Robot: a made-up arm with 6 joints. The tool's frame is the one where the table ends. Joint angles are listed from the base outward.
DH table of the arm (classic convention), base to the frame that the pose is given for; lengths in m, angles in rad. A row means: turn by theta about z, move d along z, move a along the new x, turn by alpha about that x. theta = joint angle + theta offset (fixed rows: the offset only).
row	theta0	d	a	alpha
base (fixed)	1.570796	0.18	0	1.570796
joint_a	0	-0.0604	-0.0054	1.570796
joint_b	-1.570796	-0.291	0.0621	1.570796
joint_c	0	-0.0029	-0.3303	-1.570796
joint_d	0	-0.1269	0.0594	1.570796
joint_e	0	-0.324	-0.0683	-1.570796
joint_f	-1.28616	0	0.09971	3.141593
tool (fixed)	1.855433	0.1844	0	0
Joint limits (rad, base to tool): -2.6..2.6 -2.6..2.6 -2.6..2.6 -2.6..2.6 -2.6..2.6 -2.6..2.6
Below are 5 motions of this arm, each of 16 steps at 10 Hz.
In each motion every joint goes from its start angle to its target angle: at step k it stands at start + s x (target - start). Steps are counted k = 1, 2, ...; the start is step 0. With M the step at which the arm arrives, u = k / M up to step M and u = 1 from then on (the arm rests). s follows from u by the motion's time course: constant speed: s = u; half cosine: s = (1 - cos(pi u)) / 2; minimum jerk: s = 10 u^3 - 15 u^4 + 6 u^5.
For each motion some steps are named. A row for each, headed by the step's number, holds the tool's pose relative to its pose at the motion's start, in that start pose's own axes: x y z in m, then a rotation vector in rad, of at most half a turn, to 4 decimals.
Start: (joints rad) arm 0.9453 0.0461 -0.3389 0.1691 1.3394 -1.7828
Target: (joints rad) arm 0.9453 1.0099 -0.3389 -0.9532 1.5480 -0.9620
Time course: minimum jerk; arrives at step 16
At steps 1, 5, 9, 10, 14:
1: -0.0010 0.0001 0.0001 -0.0005 -0.0005 -0.0024
5: -0.0842 0.0125 0.0152 -0.0402 -0.0446 -0.1958
9: -0.2711 0.0921 0.0756 -0.1583 -0.1689 -0.6713
10: -0.3103 0.1219 0.0949 -0.1922 -0.2057 -0.7871
14: -0.3863 0.2051 0.1448 -0.2785 -0.3062 -1.0525

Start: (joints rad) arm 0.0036 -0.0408 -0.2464 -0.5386 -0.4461 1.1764
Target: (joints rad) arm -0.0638 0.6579 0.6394 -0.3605 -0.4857 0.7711
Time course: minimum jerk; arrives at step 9
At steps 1, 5, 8, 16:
1: 0.0002 -0.0015 0.0015 0.0084 -0.0029 -0.0062
5: -0.0243 -0.0630 0.0539 0.3538 -0.2339 -0.3644
8: -0.0662 -0.0646 0.0682 0.4652 -0.4551 -0.6253
16: -0.0676 -0.0639 0.0684 0.4669 -0.4624 -0.6333

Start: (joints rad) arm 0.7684 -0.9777 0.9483 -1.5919 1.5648 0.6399
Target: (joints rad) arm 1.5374 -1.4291 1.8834 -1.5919 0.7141 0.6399
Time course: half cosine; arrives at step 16
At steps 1, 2, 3, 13, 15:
1: -0.0002 0.0041 0.0022 -0.0023 0.0015 0.0152
2: -0.0012 0.0165 0.0089 -0.0101 0.0054 0.0604
3: -0.0043 0.0369 0.0196 -0.0252 0.0103 0.1338
13: -0.3430 0.3095 0.1177 -0.7165 -0.3077 1.2996
15: -0.3880 0.3103 0.1114 -0.8021 -0.3824 1.3743

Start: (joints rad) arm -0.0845 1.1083 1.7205 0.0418 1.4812 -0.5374
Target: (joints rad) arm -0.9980 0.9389 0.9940 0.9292 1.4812 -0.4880
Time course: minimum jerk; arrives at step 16
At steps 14, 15, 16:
14: 0.3467 0.1227 0.0922 -0.3548 0.1590 -0.1624
15: 0.3498 0.1253 0.0953 -0.3598 0.1602 -0.1622
16: 0.3503 0.1257 0.0958 -0.3606 0.1604 -0.1622

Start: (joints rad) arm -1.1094 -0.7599 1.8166 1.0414 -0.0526 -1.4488
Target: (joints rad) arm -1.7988 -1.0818 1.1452 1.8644 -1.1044 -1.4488
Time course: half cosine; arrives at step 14
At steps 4, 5, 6, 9, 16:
4: 0.0468 -0.0458 -0.2080 0.3404 0.1935 -0.0995
5: 0.0515 -0.0490 -0.3221 0.4972 0.2959 -0.1611
6: 0.0400 -0.0374 -0.4503 0.6585 0.4125 -0.2398
9: -0.1059 0.0815 -0.8036 1.0483 0.7757 -0.5567
16: -0.3355 0.2361 -0.9928 1.2164 1.0573 -0.9106

